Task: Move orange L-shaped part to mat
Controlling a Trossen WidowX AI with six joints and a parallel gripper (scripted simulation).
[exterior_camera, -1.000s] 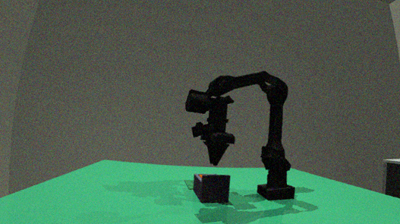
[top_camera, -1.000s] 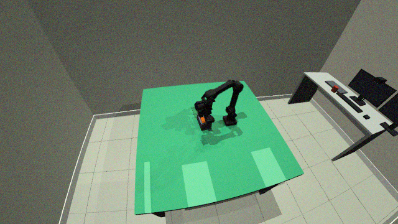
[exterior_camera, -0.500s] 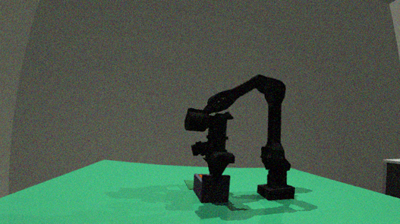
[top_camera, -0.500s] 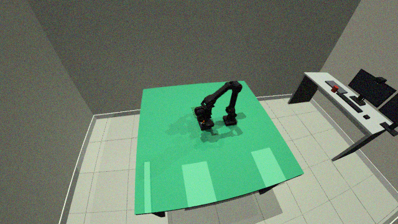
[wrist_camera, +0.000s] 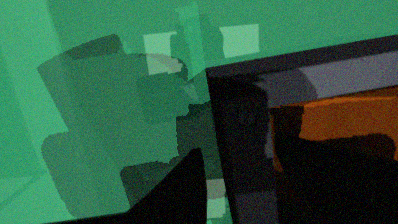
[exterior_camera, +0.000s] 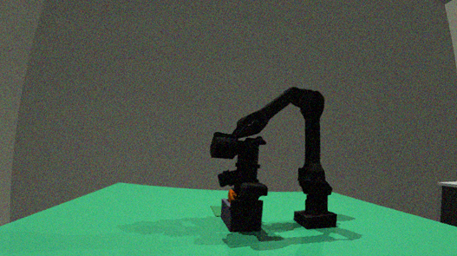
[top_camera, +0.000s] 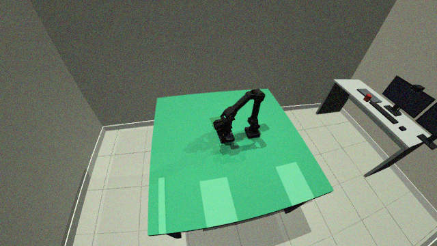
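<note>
Now: gripper tip 6 cm to the left of the orange L-shaped part. The rest, counted from my gripper tip: dark green mat 22 cm to the right, 6 cm below, 1 cm ahead.
</note>
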